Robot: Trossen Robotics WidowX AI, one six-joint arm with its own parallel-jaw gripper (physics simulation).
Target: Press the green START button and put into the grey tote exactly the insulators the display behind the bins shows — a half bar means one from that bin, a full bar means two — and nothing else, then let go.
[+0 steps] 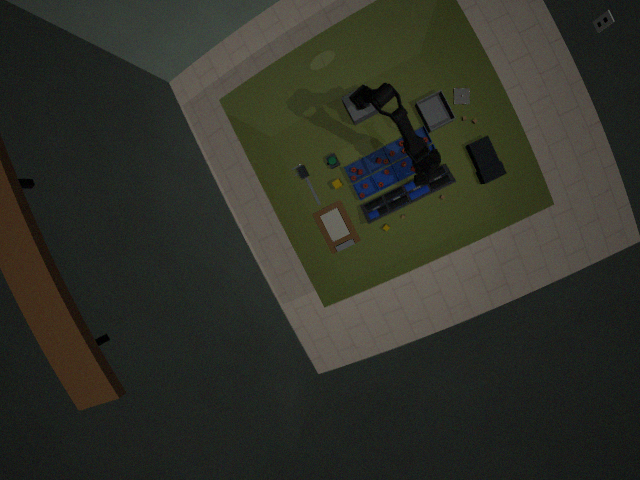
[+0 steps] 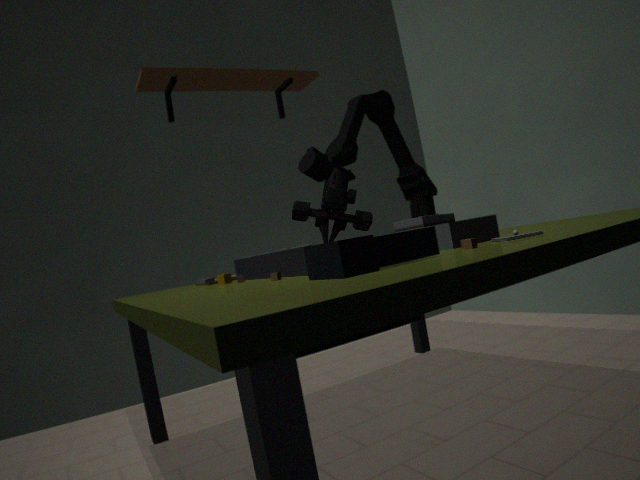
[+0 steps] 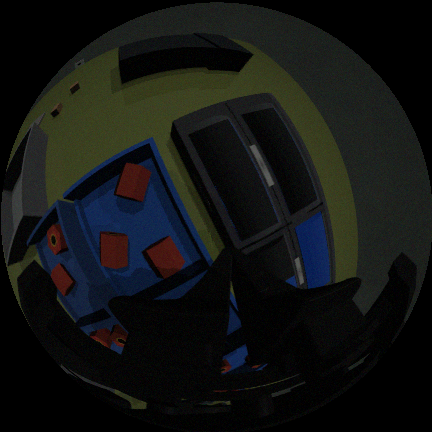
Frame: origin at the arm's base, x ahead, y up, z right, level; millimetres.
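Seen in the pictures: gripper, between the fingertips: point(image 1: 423, 171) point(image 3: 228, 253); arm's base, origin of its link: point(image 1: 361, 101) point(image 2: 424, 217).
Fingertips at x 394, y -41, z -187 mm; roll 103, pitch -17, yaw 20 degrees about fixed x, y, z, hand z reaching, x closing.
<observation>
Pixels of each thing's top centre, then the offset from my fingertips to it. "*": a spot on its surface instead.
- nearest blue bin, centre of its top: point(image 3: 124, 231) dx -61, dy -9, dz -35 mm
- dark display, a spot on its surface: point(image 3: 180, 131) * dx -3, dy -16, dz -99 mm
- grey tote, centre of its top: point(image 2: 451, 222) point(image 1: 436, 110) dx -257, dy +11, dz -133 mm
- green START button, centre of its top: point(image 1: 332, 160) dx -184, dy -2, dz +405 mm
- black box, centre of its top: point(image 2: 370, 235) point(image 3: 184, 37) point(image 1: 487, 159) dx +29, dy +13, dz -298 mm
- brown-framed board, a spot on its surface: point(image 1: 318, 221) * dx +86, dy -37, dz +569 mm
- long-handled tool, a spot on its surface: point(image 1: 302, 171) * dx -184, dy -24, dz +568 mm
- metal plate, centre of its top: point(image 1: 462, 95) dx -296, dy -27, dz -284 mm
My gripper point(image 1: 421, 180) point(image 2: 327, 241) point(image 3: 228, 253) is shut and empty, pointing down near the border between the blue bins and the display. The nearest blue bin point(image 3: 172, 202) holds red-brown insulators point(image 3: 132, 181) point(image 3: 114, 250) point(image 3: 165, 257). The other blue bins point(image 1: 366, 164) hold several more. The dark display point(image 1: 454, 178) point(image 3: 180, 131) shows blue bars point(image 1: 373, 213) point(image 1: 418, 190) point(image 3: 315, 247); the arm and fingers cover part of it. The grey tote point(image 1: 435, 111) point(image 3: 34, 175) stands beyond the bins, and no insulator shows inside it. The green START button point(image 1: 332, 160) is left of the bins.
A black box point(image 1: 485, 160) point(image 3: 175, 61) stands right of the display. A brown-framed board point(image 1: 318, 221), yellow blocks point(image 1: 337, 183) point(image 1: 386, 227) and a long-handled tool point(image 1: 302, 171) lie left of the bins or near the display. A metal plate point(image 1: 461, 96) lies beside the tote, with small brown blocks point(image 1: 474, 120) nearby.
</observation>
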